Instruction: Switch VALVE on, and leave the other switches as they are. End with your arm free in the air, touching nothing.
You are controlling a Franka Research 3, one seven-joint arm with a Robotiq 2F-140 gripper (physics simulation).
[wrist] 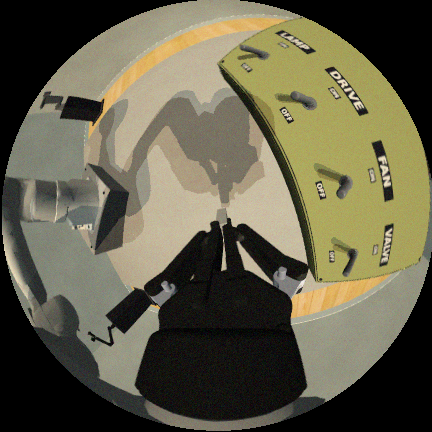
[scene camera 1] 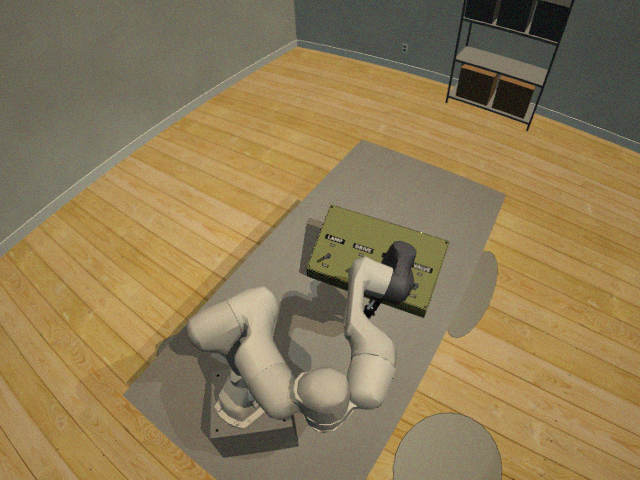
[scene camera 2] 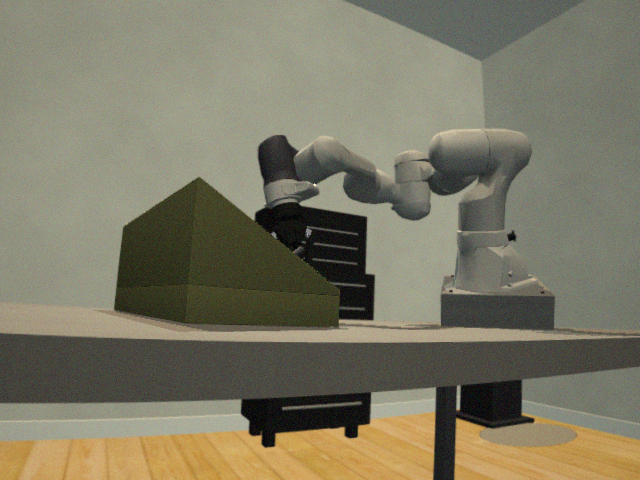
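Observation:
The olive sloped panel (scene camera 1: 372,227) (scene camera 2: 227,258) (wrist: 330,220) carries the LAMP (scene camera 1: 324,257) (wrist: 255,51), DRIVE (wrist: 304,100), FAN (wrist: 345,185) and VALVE (scene camera 1: 415,286) (wrist: 351,260) levers. In the wrist view the LAMP and DRIVE levers lean to their OFF side; the FAN and VALVE levers also seem to lean slightly that way, seen nearly end-on. My gripper (scene camera 1: 368,312) (scene camera 2: 299,252) (wrist: 222,215) is shut and empty. It hangs in the air off the panel's low front edge, apart from the levers. In scene camera 2 the panel hides its fingertips.
The panel stands on the grey table (scene camera 1: 403,175) (scene camera 2: 155,366) (wrist: 180,215). My arm's base block (scene camera 1: 258,443) (scene camera 2: 496,310) (wrist: 112,215) is at the table's other end. A black drawer cabinet (scene camera 2: 336,222) stands behind the table. The arm covers part of the panel in scene camera 1.

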